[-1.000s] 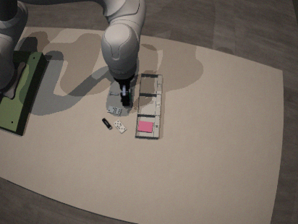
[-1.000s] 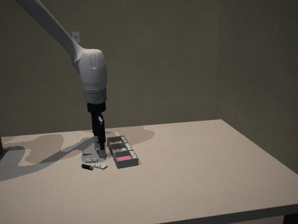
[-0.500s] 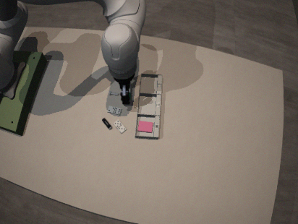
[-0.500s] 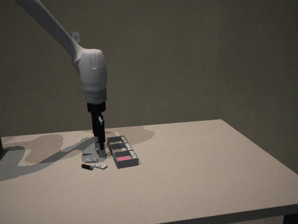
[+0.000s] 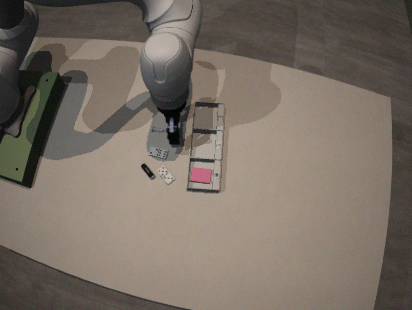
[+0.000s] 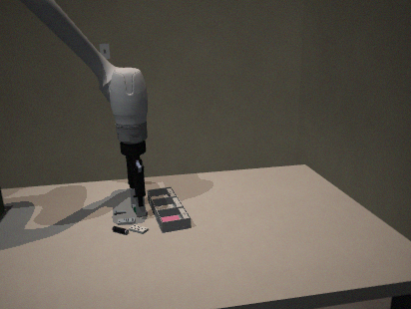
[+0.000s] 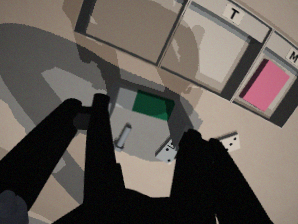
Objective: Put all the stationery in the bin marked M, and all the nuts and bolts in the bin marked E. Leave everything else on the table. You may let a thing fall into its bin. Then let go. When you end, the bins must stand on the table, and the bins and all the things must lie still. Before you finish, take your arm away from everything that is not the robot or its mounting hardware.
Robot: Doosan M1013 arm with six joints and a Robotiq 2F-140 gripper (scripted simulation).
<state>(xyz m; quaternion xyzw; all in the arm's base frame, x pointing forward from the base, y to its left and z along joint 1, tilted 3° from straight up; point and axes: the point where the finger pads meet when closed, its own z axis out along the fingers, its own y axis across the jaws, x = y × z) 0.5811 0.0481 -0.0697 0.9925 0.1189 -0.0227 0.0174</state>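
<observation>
Right now my hand is 6 cm past the grey bolt and 3 cm above it. The rest, counted from my hand: green eraser 1 cm to the left, 2 cm below; then grey three-compartment bin row 9 cm ahead, 2 cm to the right, 2 cm below; then small black cylinder 5 cm behind, 13 cm to the right, 2 cm below.
</observation>
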